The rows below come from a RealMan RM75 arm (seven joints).
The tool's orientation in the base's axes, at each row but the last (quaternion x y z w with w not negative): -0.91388 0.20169 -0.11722 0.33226; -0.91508 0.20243 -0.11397 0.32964; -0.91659 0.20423 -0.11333 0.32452; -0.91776 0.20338 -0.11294 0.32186; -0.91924 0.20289 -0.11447 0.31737; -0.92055 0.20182 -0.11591 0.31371
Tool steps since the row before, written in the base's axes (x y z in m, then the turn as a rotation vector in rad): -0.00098 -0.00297 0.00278 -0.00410 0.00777 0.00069; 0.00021 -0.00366 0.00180 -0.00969 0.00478 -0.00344; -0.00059 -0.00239 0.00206 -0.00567 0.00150 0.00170; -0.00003 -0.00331 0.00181 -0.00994 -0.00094 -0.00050; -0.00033 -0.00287 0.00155 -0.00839 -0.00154 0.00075; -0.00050 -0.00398 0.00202 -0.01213 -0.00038 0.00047
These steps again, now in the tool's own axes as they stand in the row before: 0.00068 0.00054 -0.00409 -0.00707 -0.00468 0.00240; 0.00195 0.00133 -0.00333 -0.01103 0.00175 0.00195; 0.00070 0.00054 -0.00309 -0.00560 -0.00044 -0.00240; 0.00159 0.00121 -0.00320 -0.00848 0.00397 -0.00349; 0.00111 0.00118 -0.00285 -0.00673 0.00315 -0.00425; 0.00150 0.00176 -0.00385 -0.01061 0.00361 -0.00469
